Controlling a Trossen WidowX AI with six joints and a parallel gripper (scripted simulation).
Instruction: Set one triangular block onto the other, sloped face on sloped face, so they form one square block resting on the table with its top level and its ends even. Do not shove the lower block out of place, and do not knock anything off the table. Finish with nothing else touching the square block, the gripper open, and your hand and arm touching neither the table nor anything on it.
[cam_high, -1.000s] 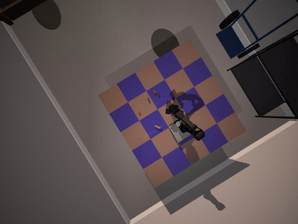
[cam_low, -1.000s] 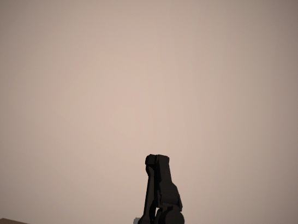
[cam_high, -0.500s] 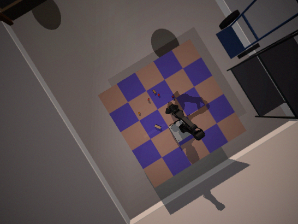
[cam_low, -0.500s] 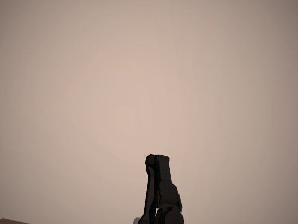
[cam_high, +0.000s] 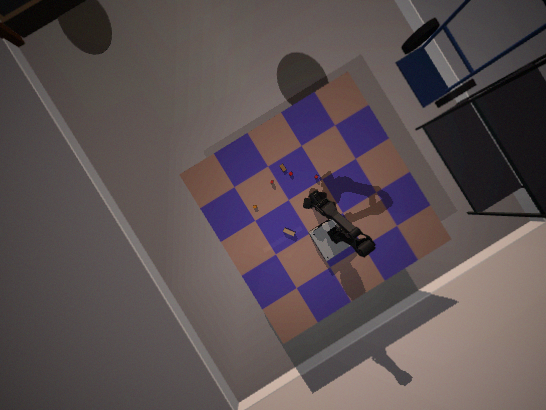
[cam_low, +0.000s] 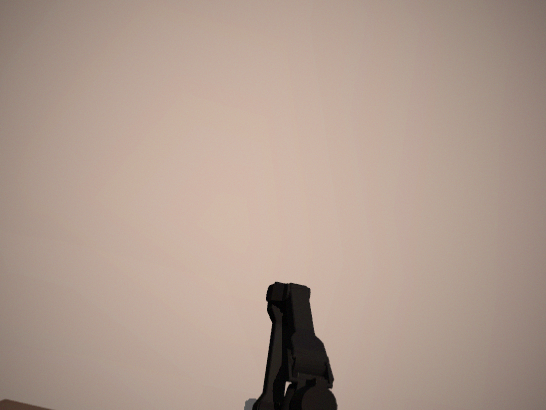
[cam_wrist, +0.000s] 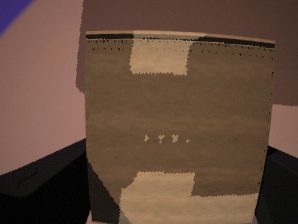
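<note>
My gripper tip is now 10 mm below the tan triangular block.
</note>
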